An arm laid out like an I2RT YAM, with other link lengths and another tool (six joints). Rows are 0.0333 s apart.
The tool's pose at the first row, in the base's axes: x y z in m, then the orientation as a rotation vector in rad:
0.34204, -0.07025, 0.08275, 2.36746, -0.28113, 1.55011
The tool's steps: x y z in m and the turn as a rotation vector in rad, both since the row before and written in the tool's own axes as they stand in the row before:
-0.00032, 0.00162, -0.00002, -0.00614, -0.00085, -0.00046
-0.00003, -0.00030, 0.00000, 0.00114, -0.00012, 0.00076
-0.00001, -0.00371, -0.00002, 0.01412, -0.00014, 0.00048
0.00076, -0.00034, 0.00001, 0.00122, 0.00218, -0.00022
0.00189, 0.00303, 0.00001, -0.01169, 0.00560, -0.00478
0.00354, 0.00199, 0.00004, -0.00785, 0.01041, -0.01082
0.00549, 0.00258, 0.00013, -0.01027, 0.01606, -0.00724
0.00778, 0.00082, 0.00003, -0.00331, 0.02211, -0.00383
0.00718, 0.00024, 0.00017, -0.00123, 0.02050, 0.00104
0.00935, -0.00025, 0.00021, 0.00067, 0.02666, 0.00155
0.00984, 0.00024, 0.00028, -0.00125, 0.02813, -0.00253
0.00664, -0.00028, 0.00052, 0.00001, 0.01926, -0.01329
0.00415, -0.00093, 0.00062, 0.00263, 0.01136, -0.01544
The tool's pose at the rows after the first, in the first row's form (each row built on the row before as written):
0.34137, -0.07176, 0.08269, 2.36341, -0.28511, 1.54588
0.34146, -0.07148, 0.08262, 2.36454, -0.28526, 1.54665
0.34265, -0.06800, 0.08210, 2.37547, -0.27585, 1.55373
0.34307, -0.06769, 0.08275, 2.37451, -0.27424, 1.55674
0.34289, -0.07055, 0.08489, 2.35989, -0.27551, 1.55520
0.34369, -0.07241, 0.08841, 2.34281, -0.26560, 1.55823
0.34511, -0.07476, 0.09382, 2.31993, -0.26050, 1.56796
0.34781, -0.07529, 0.10114, 2.29786, -0.25299, 1.58920
0.35047, -0.07526, 0.10782, 2.27963, -0.25012, 1.61178
0.35394, -0.07464, 0.11649, 2.25735, -0.24488, 1.64207
0.35724, -0.07439, 0.12576, 2.23107, -0.23596, 1.67067
0.35975, -0.07385, 0.13191, 2.21070, -0.21587, 1.68447
0.36178, -0.07284, 0.13556, 2.19855, -0.19333, 1.68970

